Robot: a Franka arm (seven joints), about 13 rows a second.
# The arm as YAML. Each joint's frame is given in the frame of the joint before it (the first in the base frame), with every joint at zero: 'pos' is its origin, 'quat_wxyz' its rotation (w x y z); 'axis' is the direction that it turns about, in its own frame. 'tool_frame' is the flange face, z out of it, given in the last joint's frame.
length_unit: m
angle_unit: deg
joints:
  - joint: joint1
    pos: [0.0, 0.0, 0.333]
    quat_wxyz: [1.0, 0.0, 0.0, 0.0]
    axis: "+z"
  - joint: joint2
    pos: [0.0, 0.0, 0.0]
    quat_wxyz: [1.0, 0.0, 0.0, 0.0]
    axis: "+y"
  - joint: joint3
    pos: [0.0, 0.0, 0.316]
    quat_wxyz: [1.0, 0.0, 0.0, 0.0]
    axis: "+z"
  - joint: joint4
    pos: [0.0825, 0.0, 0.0]
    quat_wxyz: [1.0, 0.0, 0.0, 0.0]
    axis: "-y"
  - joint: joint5
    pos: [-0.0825, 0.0, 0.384]
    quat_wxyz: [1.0, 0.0, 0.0, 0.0]
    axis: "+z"
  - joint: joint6
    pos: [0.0, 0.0, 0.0]
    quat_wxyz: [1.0, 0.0, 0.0, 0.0]
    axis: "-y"
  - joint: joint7
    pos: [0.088, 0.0, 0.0]
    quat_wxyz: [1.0, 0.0, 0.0, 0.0]
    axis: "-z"
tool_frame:
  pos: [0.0, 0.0, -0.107]
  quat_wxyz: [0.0, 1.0, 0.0, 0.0]
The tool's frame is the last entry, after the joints.
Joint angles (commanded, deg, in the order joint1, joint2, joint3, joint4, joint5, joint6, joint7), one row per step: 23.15, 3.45, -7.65, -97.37, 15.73, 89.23, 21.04; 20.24, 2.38, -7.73, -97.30, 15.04, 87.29, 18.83; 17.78, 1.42, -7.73, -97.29, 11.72, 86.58, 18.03; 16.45, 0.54, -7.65, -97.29, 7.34, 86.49, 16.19; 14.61, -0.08, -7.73, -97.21, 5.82, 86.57, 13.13; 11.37, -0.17, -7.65, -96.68, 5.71, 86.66, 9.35; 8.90, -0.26, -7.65, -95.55, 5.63, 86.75, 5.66; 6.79, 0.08, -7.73, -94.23, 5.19, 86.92, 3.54; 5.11, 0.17, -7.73, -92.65, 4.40, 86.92, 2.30; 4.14, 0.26, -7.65, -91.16, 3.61, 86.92, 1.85; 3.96, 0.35, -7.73, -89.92, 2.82, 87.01, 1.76
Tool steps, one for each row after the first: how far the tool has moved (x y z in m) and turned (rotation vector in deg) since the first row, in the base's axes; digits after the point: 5 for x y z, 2 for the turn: 0.00117, -0.03063, 0.00851, -0.05, 0.17, -0.29; 0.00301, -0.06096, 0.01556, -2.85, -0.86, -1.30; 0.00313, -0.08199, 0.02240, -6.44, -2.63, -0.14; 0.00432, -0.10347, 0.02862, -7.09, -3.92, 1.06; 0.00832, -0.13331, 0.03379, -6.42, -4.99, 1.51; 0.01113, -0.15678, 0.04381, -5.80, -6.71, 2.55; 0.01495, -0.17824, 0.05138, -6.02, -8.05, 2.41; 0.01667, -0.19580, 0.06317, -6.79, -9.59, 1.98; 0.01786, -0.20587, 0.07430, -7.69, -10.94, 1.55; 0.01902, -0.20992, 0.08356, -8.59, -12.11, 1.40
